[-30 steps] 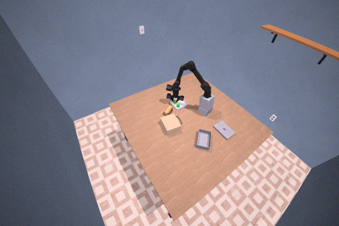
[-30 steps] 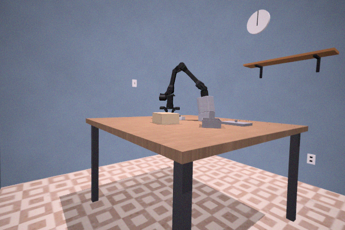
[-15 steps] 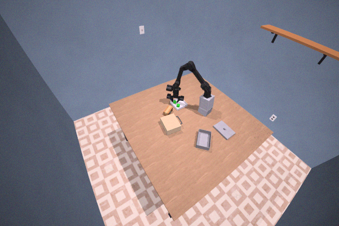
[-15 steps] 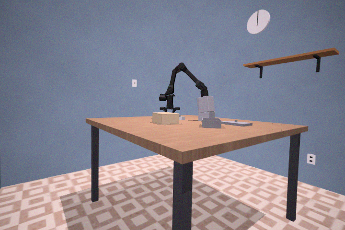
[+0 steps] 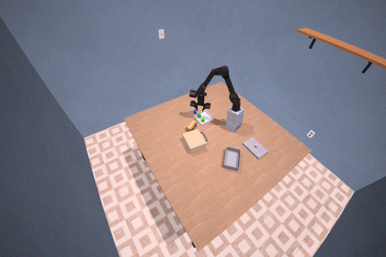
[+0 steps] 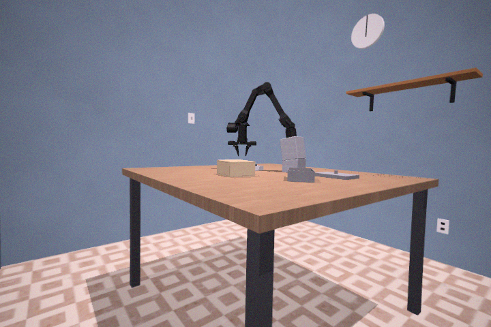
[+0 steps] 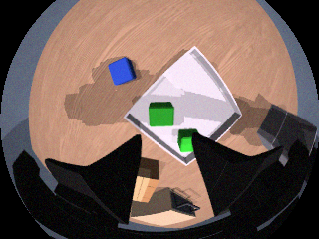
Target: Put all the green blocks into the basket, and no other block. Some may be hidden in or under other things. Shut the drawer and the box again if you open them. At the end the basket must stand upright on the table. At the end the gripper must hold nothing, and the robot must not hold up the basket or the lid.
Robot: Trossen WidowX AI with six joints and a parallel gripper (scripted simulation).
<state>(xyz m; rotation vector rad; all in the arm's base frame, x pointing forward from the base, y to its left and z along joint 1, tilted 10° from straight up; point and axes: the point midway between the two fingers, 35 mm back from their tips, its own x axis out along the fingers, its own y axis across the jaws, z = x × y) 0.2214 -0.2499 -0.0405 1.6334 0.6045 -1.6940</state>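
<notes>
My hand is 560 mm to the right of the grey lidded box, 240 mm past it and 110 mm above it. From my hand the other things lie so: blue block: 110 mm below, 90 mm to the right; then white basket: 110 mm below, 30 mm to the left, 30 mm behind; then red block: 120 mm ahead, 110 mm below, 70 mm to the left.
</notes>
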